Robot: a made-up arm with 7 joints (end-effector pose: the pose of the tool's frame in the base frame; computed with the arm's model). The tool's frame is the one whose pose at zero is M.
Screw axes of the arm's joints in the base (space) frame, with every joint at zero. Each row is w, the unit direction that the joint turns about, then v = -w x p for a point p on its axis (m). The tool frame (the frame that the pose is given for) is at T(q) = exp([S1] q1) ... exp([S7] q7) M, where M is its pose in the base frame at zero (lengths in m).
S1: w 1 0 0 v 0 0.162 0
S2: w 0 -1 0 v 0.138 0 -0.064
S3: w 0 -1 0 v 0.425 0 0.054
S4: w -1 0 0 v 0 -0.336 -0.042
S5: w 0 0 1 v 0.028 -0.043 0
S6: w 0 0 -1 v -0.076 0.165 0
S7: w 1 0 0 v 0 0.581 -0.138
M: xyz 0.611 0.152 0.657 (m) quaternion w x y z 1 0 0 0
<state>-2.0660 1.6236 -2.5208 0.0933 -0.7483 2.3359 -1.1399</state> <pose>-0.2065 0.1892 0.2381 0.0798 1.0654 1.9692</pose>
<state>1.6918 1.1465 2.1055 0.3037 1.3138 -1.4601 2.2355</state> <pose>0.0842 -0.0668 0.5269 1.0538 -0.4299 -0.0583</pose>
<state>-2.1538 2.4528 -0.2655 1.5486 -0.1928 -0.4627 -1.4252</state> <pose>-0.0339 0.2471 -0.2499 0.7593 1.8304 0.7919</pose>
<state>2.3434 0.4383 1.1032 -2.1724 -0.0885 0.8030 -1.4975</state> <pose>0.2019 -0.4579 -0.4947 2.4352 -1.0501 -0.4391</pose>
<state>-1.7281 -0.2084 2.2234 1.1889 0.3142 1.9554 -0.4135</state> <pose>-0.3830 0.3705 -0.0317 0.5100 -2.5772 -0.2351</pose>
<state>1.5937 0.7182 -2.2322 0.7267 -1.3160 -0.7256 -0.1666</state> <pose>0.1080 0.4617 0.1841 0.3054 0.6700 0.9302</pose>
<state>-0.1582 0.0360 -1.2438 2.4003 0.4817 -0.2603 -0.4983</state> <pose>-0.5511 -0.3021 -0.1885 1.8472 -1.0527 -1.9586</pose>
